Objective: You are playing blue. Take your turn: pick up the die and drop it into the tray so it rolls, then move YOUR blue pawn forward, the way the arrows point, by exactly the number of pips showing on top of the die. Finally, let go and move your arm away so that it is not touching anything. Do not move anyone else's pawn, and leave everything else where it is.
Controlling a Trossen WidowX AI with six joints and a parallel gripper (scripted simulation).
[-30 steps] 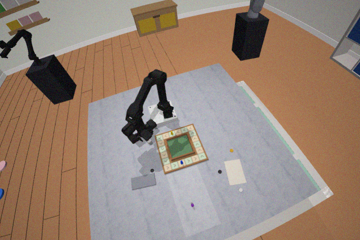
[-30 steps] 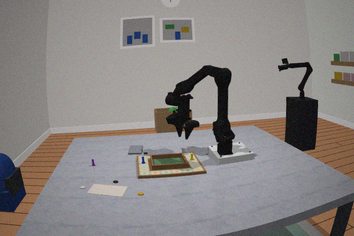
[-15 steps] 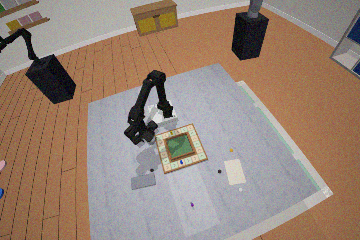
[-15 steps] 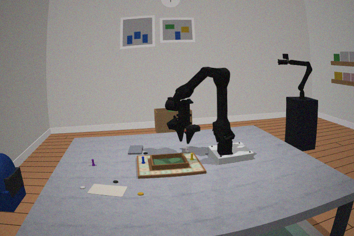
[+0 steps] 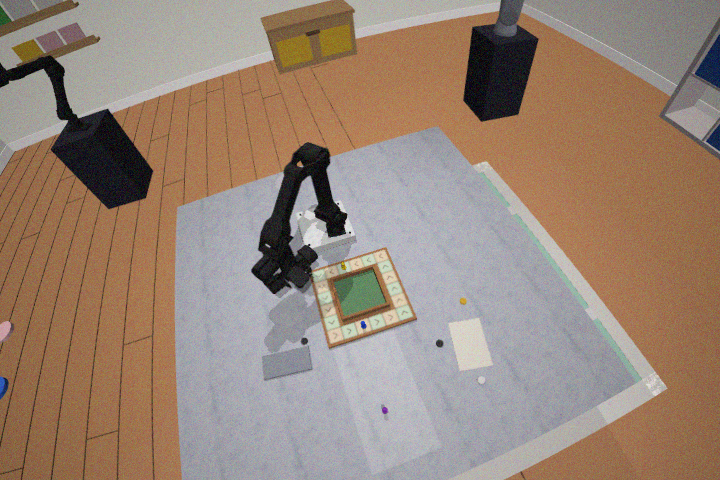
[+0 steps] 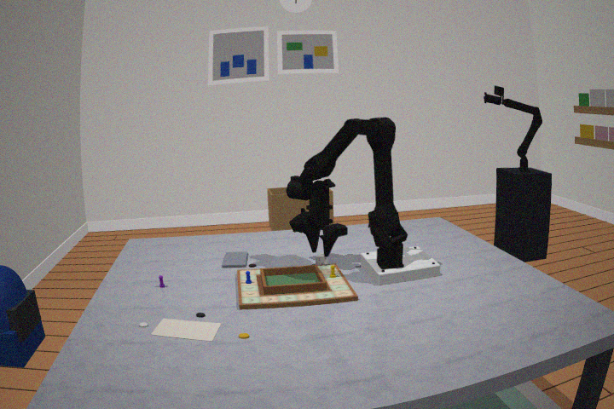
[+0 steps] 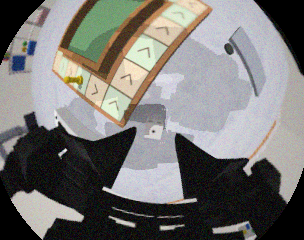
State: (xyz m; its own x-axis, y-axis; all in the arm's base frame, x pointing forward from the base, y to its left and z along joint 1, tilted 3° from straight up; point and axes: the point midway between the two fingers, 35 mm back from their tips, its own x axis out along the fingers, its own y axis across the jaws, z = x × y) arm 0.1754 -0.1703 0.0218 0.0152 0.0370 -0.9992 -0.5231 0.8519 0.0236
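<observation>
The white die lies 20 mm below my gripper tip. Also, from my gripper tip: yellow pawn: 20 mm behind, 170 mm to the left; then grey card: 260 mm ahead, 70 mm to the right, 30 mm below; then green felt tray: 90 mm ahead, 190 mm to the left, 20 mm below.
</observation>
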